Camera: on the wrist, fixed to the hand. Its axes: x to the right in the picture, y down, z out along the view.
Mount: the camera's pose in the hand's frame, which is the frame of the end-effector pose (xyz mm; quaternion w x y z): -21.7 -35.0 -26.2 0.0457 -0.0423 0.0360 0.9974
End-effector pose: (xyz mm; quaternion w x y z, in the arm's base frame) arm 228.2 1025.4 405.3 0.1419 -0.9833 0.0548 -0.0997
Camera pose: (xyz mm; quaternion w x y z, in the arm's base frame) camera 204.3 1054.7 436.2 0.0624 0.0073 0.9926 0.1039
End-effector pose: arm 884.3 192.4 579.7 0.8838 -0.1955 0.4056 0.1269
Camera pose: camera 866.4 148.0 589.3 0.1091 -0.3537 -0.2400 -0.8975
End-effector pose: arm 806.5 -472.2 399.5 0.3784 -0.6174 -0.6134 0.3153
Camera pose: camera 809.6 -497.3 441.3 0.3012 0.6674 -0.5880 -0.3436
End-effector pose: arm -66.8 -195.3 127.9 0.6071 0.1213 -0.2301 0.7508
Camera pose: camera -25.3 -195.5 102.2 0.7077 0.2767 0.1414 -0.6345
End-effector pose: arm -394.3 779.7 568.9 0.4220 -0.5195 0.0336 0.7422
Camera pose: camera -349.4 776.5 587.9 0.7442 0.0348 -0.5035 -0.4376
